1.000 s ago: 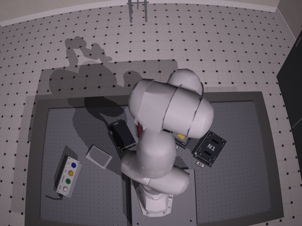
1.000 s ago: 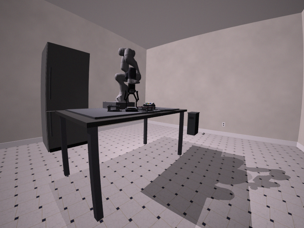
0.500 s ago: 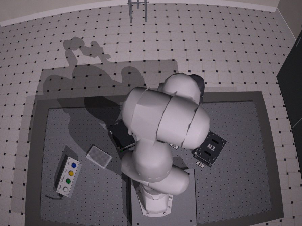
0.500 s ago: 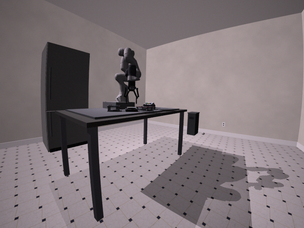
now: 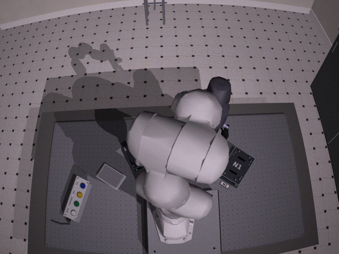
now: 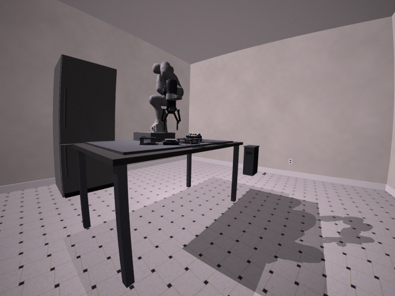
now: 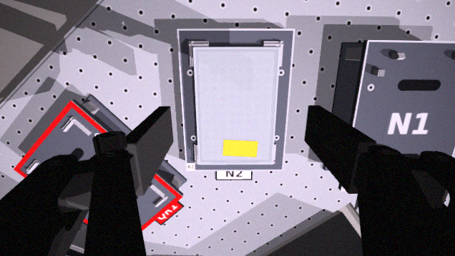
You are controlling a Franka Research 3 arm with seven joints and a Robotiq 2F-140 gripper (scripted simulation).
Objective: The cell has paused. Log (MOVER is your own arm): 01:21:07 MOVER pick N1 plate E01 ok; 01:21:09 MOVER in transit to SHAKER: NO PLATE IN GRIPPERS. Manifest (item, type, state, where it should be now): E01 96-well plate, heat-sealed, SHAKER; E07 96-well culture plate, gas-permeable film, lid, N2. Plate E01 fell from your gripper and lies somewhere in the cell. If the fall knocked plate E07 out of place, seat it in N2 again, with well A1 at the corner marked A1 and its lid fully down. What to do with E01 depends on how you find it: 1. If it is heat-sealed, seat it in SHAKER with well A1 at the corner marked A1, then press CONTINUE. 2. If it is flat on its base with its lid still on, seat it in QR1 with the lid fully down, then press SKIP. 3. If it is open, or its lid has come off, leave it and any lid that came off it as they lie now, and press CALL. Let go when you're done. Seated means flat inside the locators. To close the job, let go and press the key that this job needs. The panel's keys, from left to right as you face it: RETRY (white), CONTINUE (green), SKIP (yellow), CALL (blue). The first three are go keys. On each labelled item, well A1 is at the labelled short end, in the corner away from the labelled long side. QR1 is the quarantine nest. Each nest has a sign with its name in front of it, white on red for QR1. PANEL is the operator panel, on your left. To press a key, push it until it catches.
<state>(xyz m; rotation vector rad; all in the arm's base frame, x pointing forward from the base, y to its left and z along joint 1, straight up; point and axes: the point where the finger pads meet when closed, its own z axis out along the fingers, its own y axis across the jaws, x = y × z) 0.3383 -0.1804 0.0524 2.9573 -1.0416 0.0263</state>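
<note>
Now: hand 13 cm past the plate E01, 47 cm to the right of it and 13 cm above it. The rest, counted from my hand: grey N2 nest (1 cm behind, 13 cm below); then A1 corner mark (3 cm behind, 9 cm to the left, 12 cm below); then lidded culture plate (1 cm behind, 10 cm below).
</note>
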